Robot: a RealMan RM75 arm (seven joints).
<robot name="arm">
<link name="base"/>
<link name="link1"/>
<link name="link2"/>
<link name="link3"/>
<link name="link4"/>
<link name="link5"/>
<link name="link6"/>
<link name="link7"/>
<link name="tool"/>
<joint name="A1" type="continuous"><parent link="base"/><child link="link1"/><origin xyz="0 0 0.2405" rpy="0 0 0"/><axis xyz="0 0 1"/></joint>
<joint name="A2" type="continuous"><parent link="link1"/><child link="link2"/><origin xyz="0 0 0" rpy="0 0 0"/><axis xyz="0 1 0"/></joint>
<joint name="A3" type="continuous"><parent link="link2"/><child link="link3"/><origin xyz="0 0 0.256" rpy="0 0 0"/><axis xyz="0 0 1"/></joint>
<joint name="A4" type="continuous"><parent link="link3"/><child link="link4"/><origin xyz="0 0 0" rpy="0 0 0"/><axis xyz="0 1 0"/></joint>
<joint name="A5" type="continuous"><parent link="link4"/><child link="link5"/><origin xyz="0 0 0.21" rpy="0 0 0"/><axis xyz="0 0 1"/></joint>
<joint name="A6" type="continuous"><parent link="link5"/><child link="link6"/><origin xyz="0 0 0" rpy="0 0 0"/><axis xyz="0 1 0"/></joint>
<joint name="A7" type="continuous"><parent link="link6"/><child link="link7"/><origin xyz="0 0 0.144" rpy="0 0 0"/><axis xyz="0 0 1"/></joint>
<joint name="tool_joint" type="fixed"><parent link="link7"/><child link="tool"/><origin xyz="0 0 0" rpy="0 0 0"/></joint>
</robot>
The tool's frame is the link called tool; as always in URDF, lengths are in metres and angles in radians. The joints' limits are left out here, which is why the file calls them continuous.
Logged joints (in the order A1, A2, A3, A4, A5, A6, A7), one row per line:
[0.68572 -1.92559 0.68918 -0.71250 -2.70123 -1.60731 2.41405]
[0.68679 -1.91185 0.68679 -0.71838 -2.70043 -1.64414 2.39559]
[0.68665 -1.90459 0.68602 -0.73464 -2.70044 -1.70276 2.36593]
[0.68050 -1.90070 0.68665 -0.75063 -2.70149 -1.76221 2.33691]
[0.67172 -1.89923 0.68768 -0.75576 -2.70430 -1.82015 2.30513]
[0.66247 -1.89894 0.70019 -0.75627 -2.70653 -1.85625 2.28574]
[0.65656 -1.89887 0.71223 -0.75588 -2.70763 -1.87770 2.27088]
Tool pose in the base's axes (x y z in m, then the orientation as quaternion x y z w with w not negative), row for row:
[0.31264 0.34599 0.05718 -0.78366 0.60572 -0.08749 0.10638]
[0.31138 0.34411 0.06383 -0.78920 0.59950 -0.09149 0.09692]
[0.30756 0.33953 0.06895 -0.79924 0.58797 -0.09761 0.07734]
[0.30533 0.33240 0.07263 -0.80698 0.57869 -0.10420 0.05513]
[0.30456 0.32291 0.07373 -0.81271 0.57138 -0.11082 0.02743]
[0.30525 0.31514 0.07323 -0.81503 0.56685 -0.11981 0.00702]
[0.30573 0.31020 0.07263 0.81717 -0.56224 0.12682 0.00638]
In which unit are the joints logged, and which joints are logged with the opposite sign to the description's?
The joints are logged in radians. Opposite sign: A2, A3.
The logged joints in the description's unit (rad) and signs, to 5 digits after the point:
[0.68572 1.92559 -0.68918 -0.71250 -2.70123 -1.60731 2.41405]
[0.68679 1.91185 -0.68679 -0.71838 -2.70043 -1.64414 2.39559]
[0.68665 1.90459 -0.68602 -0.73464 -2.70044 -1.70276 2.36593]
[0.68050 1.90070 -0.68665 -0.75063 -2.70149 -1.76221 2.33691]
[0.67172 1.89923 -0.68768 -0.75576 -2.70430 -1.82015 2.30513]
[0.66247 1.89894 -0.70019 -0.75627 -2.70653 -1.85625 2.28574]
[0.65656 1.89887 -0.71223 -0.75588 -2.70763 -1.87770 2.27088]

